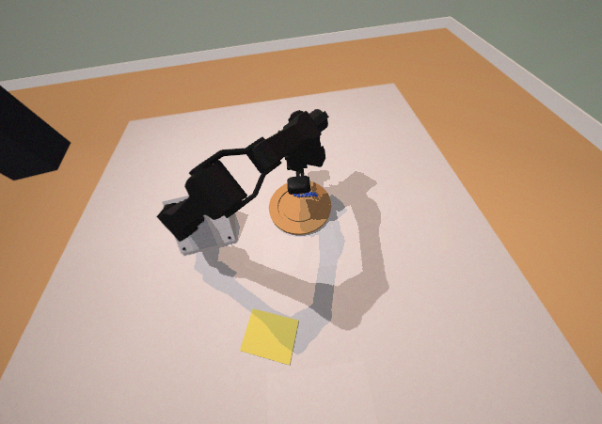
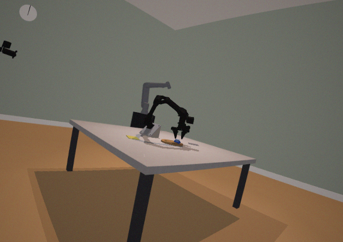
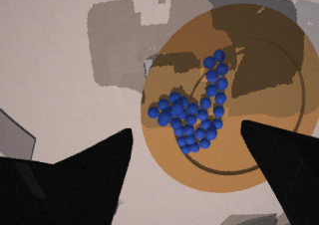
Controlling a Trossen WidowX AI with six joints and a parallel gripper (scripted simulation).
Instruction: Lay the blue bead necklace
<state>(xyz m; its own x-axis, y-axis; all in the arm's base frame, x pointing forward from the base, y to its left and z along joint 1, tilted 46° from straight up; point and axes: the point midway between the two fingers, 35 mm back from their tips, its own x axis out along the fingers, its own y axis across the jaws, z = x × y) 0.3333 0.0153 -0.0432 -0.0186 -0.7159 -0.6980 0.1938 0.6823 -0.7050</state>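
My gripper tip is now 20 mm past the round bead board, 60 mm to the left of it and 40 mm above it. From my gripper tip the other things lie so: yellow square patch (180 mm behind, 380 mm to the right, 40 mm below); then flat grey tile (20 mm ahead, 250 mm to the left, 40 mm below); then light blue cube (110 mm behind, 140 mm to the left, 40 mm below).
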